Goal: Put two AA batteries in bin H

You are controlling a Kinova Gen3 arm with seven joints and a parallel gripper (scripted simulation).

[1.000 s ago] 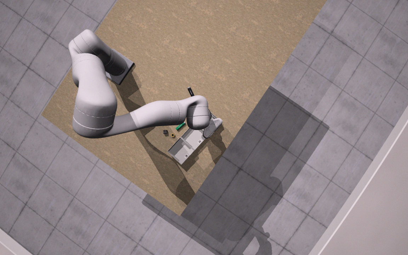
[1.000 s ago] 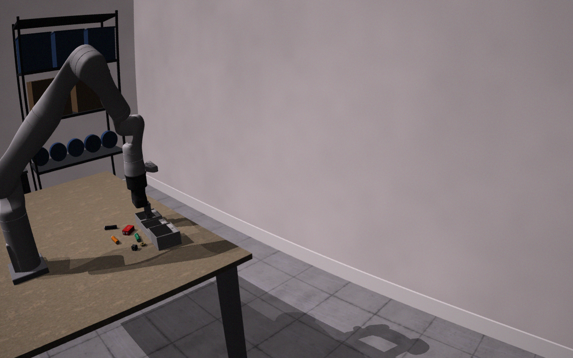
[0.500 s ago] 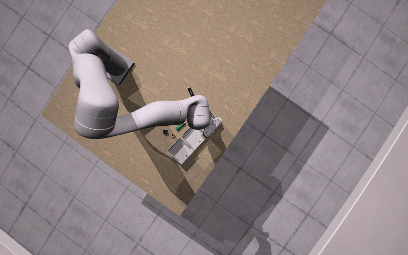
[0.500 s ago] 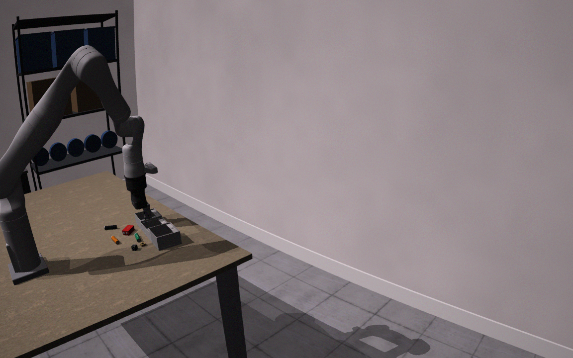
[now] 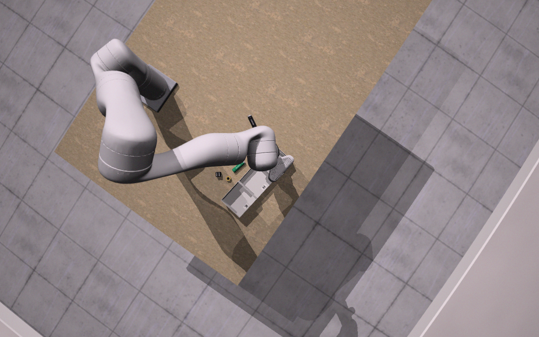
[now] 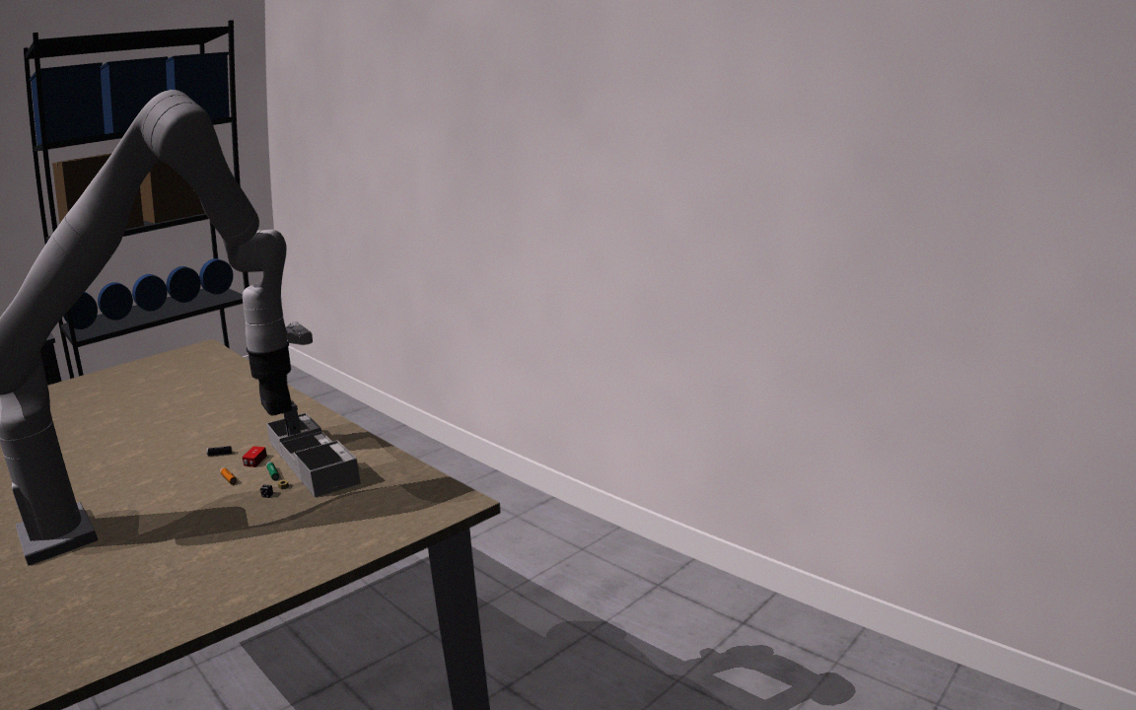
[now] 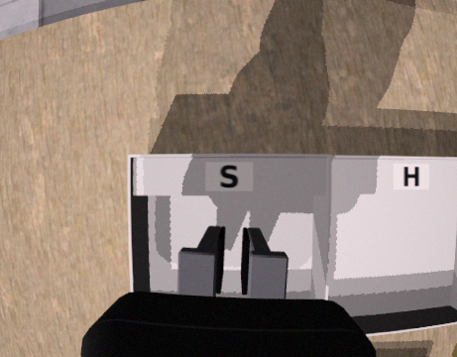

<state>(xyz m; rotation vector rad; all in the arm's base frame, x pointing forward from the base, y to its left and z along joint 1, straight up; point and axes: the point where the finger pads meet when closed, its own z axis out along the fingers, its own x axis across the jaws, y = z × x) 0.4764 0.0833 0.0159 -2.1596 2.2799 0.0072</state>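
Now: the green AA battery 9 cm to the right of my hand, 8 cm behind it and 3 cm below it. The rest, counted from my hand: red 9 V battery: 10 cm behind, 3 cm below, 2 cm to the right; bin row: 8 cm to the right, 1 cm below; black AA battery: 14 cm behind, 5 cm to the left, 3 cm below.
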